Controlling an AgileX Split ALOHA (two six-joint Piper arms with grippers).
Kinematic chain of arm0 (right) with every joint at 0, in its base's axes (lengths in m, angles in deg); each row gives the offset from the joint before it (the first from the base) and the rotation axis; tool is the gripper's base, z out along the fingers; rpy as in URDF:
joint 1: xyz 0 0 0.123 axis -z
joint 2: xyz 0 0 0 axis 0.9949 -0.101 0
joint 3: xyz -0.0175 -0.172 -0.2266 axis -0.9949 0.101 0
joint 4: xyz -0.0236 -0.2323 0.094 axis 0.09 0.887 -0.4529
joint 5: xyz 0 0 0 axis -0.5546 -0.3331 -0.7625
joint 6: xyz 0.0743 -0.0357 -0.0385 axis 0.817 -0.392 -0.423
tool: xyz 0 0 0 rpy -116.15 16.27 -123.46
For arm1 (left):
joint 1: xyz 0 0 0.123 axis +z
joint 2: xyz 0 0 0 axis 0.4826 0.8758 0
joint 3: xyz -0.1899 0.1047 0.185 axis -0.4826 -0.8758 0
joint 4: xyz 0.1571 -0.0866 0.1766 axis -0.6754 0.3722 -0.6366
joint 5: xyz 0 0 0 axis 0.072 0.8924 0.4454
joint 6: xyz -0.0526 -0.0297 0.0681 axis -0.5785 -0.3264 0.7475
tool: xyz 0 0 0 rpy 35.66 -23.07 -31.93
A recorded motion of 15 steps. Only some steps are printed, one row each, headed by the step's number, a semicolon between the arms.
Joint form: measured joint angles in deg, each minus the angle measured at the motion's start. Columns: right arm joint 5, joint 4, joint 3, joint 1, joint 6, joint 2; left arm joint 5, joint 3, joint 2, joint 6, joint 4, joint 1.
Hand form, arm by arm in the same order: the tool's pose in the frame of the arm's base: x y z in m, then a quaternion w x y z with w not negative. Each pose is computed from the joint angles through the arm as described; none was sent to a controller.
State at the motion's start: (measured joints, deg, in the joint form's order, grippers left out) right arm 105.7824 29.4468 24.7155 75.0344 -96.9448 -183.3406; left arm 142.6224 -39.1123 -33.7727 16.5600 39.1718 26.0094
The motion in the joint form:
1: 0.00 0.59 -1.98 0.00 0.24 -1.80; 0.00 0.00 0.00 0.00 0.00 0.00
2: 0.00 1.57 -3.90 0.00 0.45 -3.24; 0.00 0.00 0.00 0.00 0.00 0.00
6: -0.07 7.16 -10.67 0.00 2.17 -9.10; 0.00 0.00 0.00 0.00 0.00 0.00
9: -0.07 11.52 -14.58 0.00 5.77 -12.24; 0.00 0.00 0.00 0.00 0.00 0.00
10: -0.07 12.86 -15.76 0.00 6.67 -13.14; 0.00 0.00 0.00 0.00 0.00 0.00
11: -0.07 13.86 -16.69 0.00 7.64 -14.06; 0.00 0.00 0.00 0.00 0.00 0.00
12: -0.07 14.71 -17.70 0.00 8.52 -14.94; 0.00 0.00 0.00 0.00 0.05 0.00
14: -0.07 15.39 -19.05 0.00 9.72 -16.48; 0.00 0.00 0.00 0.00 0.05 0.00
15: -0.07 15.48 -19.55 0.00 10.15 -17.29; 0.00 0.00 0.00 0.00 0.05 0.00
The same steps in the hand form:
1: 0.3739 0.0760 0.0552 0.15401 -0.25024 0.95321 0.07104; -0.0099 -0.0050 0.2695 0.49761 0.06056 0.86492 -0.02531
2: 0.3812 0.0767 0.0517 0.15702 -0.25613 0.95144 0.06714; -0.0099 -0.0050 0.2695 0.49761 0.06056 0.86492 -0.02531
6: 0.4047 0.0776 0.0328 0.15890 -0.28415 0.94438 0.04637; -0.0099 -0.0050 0.2695 0.49761 0.06056 0.86492 -0.02531
9: 0.4176 0.0774 0.0227 0.16001 -0.28703 0.94389 0.03297; -0.0099 -0.0050 0.2695 0.49761 0.06056 0.86492 -0.02531
10: 0.4215 0.0773 0.0199 0.16092 -0.28955 0.94311 0.02843; -0.0099 -0.0050 0.2695 0.49761 0.06056 0.86492 -0.02531
11: 0.4242 0.0772 0.0162 0.15986 -0.28895 0.94355 0.02568; -0.0099 -0.0050 0.2695 0.49761 0.06056 0.86492 -0.02531
12: 0.4272 0.0772 0.0130 0.16003 -0.28797 0.94389 0.02325; -0.0099 -0.0051 0.2695 0.49761 0.06060 0.86490 -0.02574
14: 0.4305 0.0773 0.0059 0.15759 -0.28310 0.94579 0.02233; -0.0099 -0.0051 0.2695 0.49761 0.06060 0.86490 -0.02574
15: 0.4312 0.0774 0.0014 0.15478 -0.28022 0.94710 0.02289; -0.0099 -0.0051 0.2695 0.49761 0.06060 0.86490 -0.02574

